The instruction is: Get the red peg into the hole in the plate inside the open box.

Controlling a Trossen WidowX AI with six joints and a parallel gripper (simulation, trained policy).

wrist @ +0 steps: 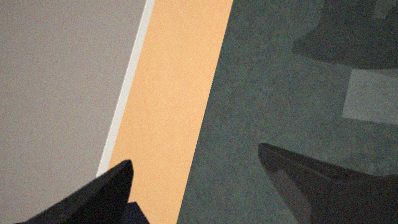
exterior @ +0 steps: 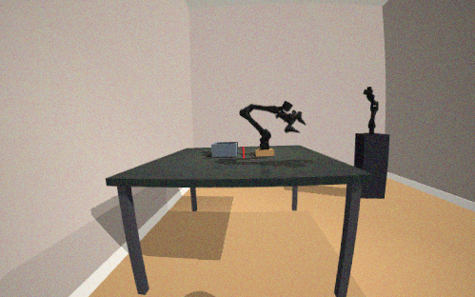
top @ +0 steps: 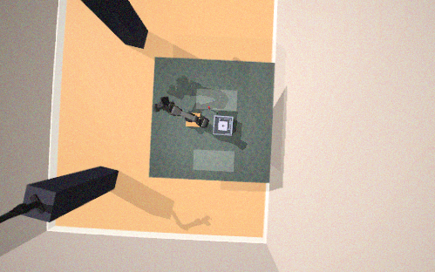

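Right now my gripper tip is 42 cm short of the red peg, 16 cm above it and 11 cm to the right of it. Also, from my gripper tip: plate 61 cm ahead, 16 cm below, 4 cm to the right; grey box 61 cm ahead, 18 cm below, 4 cm to the right.
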